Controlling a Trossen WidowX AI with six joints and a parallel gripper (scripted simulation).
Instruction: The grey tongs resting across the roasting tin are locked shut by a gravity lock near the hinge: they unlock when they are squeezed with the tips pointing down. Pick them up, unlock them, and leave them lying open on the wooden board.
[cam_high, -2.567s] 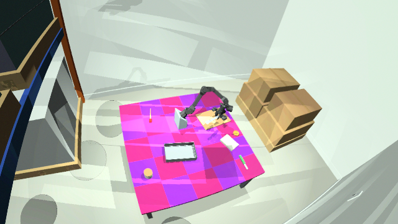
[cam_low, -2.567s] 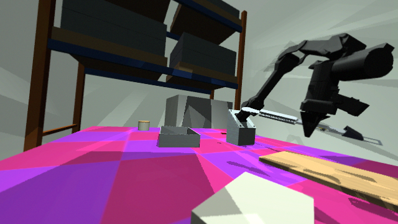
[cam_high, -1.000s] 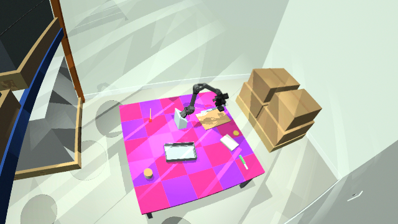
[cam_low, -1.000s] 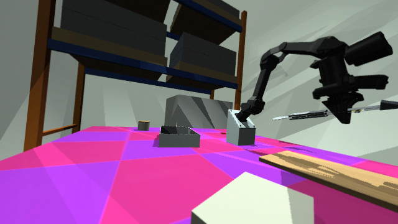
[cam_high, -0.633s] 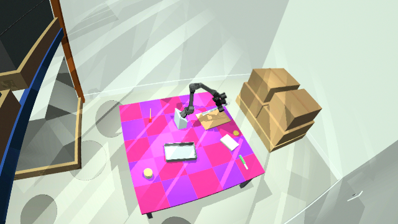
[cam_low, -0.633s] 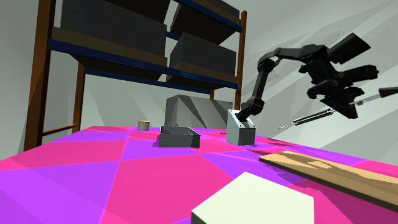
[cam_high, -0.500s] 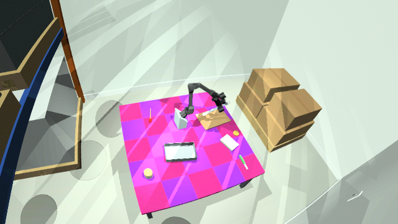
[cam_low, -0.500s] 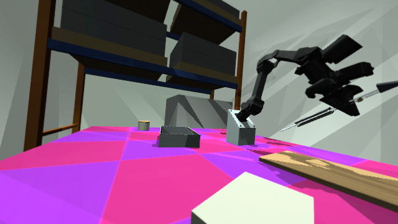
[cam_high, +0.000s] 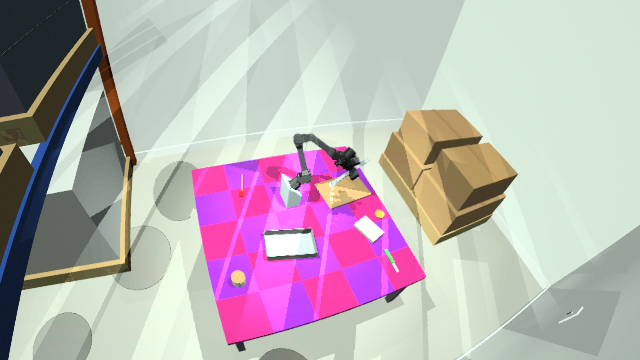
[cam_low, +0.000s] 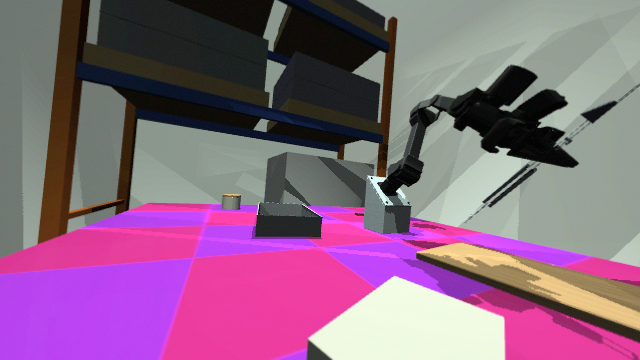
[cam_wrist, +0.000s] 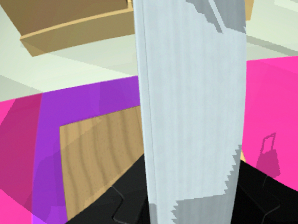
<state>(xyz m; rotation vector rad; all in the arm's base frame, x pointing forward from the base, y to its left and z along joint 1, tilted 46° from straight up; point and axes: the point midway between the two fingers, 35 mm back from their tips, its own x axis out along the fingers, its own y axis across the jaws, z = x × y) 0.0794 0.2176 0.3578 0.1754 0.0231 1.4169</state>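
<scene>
Now: gripper tip 30 mm past the wooden board, 30 mm to the left of it and 210 mm above it. Round my gripper tip: white block (340 mm ahead, 60 mm to the right, 200 mm below); roasting tin (240 mm ahead, 600 mm to the right, 190 mm below); yellow disc (270 mm ahead, 100 mm to the left, 210 mm below).
</scene>
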